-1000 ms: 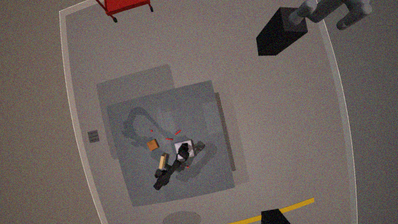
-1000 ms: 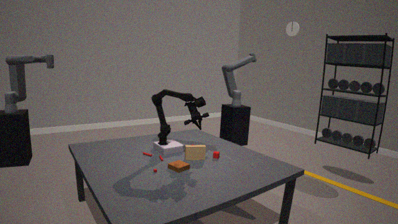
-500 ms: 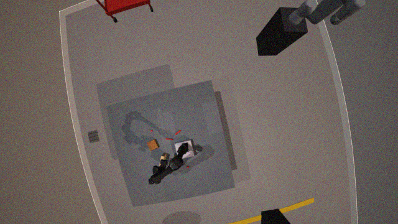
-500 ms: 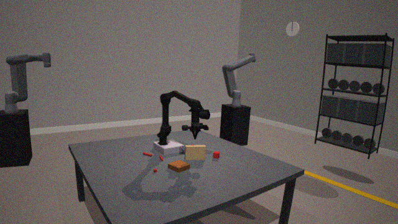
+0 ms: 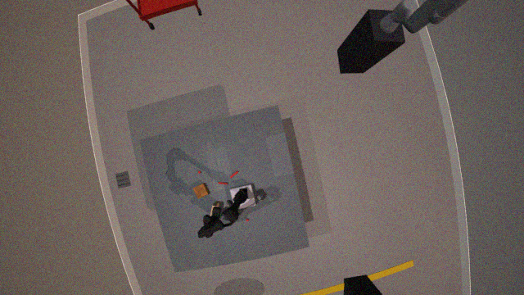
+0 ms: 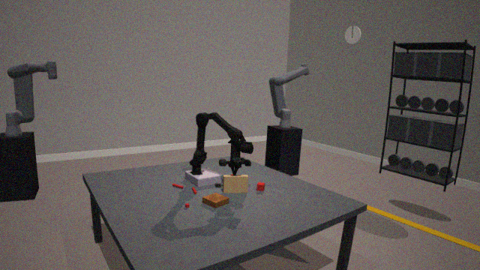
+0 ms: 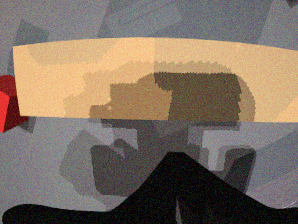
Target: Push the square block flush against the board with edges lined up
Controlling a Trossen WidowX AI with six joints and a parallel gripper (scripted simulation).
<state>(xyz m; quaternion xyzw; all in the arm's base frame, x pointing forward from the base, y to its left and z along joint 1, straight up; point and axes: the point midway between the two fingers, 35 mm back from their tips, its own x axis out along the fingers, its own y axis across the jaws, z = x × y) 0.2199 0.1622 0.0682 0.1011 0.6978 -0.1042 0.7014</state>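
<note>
Right now the tan board is 40 mm ahead of my gripper tip, 30 mm below it and 10 mm to the right of it. The rest, counted from my gripper tip: square block: 180 mm to the right, 150 mm ahead, 70 mm below.
</note>
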